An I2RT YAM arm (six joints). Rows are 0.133 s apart.
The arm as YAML. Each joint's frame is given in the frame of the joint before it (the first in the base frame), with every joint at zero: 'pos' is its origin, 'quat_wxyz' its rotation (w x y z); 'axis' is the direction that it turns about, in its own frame. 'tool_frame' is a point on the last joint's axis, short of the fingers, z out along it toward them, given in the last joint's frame.
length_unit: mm
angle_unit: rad
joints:
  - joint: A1
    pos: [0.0, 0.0, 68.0]
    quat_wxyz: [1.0, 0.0, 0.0, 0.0]
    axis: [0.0, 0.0, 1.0]
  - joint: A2
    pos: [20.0, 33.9, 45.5]
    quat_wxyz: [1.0, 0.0, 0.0, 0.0]
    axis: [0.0, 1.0, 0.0]
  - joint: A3
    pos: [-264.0, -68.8, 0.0]
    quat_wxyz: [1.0, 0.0, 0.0, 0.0]
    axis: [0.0, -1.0, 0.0]
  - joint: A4
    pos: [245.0, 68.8, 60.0]
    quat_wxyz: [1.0, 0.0, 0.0, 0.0]
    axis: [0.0, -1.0, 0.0]
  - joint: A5
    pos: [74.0, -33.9, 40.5]
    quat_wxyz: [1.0, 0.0, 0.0, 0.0]
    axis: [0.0, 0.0, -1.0]
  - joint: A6
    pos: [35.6, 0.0, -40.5]
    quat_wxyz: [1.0, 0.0, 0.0, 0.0]
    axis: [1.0, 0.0, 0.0]
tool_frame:
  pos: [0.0, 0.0, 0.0]
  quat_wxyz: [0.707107, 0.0, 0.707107, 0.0]
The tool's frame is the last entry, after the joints.
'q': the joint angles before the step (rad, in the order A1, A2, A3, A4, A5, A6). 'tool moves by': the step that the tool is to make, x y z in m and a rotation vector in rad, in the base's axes. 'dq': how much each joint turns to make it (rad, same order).
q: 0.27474, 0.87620, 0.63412, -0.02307, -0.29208, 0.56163
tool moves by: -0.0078, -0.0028, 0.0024, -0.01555, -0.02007, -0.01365
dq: 0.00031, -0.04317, -0.00811, -0.02465, 0.01874, -0.01681
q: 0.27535, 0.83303, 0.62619, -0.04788, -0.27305, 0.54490
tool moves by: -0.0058, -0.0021, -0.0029, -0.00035, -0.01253, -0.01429
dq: 0.00040, -0.03396, -0.02594, 0.00394, 0.01516, -0.00002
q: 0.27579, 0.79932, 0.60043, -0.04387, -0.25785, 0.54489
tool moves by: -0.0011, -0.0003, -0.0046, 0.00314, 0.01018, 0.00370
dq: -0.00102, -0.00525, -0.01648, 0.00347, -0.00599, 0.00462
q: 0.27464, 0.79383, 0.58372, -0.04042, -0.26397, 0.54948
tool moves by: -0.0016, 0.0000, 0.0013, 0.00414, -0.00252, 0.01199
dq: 0.00005, -0.00769, 0.00151, -0.00558, -0.01239, 0.00027
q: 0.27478, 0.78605, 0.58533, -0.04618, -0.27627, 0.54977
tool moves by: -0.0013, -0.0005, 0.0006, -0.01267, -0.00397, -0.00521
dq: 0.00100, -0.00694, 0.00184, -0.01156, 0.00929, -0.01177
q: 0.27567, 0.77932, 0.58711, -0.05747, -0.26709, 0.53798
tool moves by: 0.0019, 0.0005, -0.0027, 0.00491, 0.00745, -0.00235
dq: -0.00010, 0.01018, -0.00646, 0.01274, 0.00050, 0.00736
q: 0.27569, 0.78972, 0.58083, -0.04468, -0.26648, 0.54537
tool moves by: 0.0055, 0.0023, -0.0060, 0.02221, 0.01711, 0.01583
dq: -0.00021, 0.03228, -0.01330, 0.04117, -0.02210, 0.02196
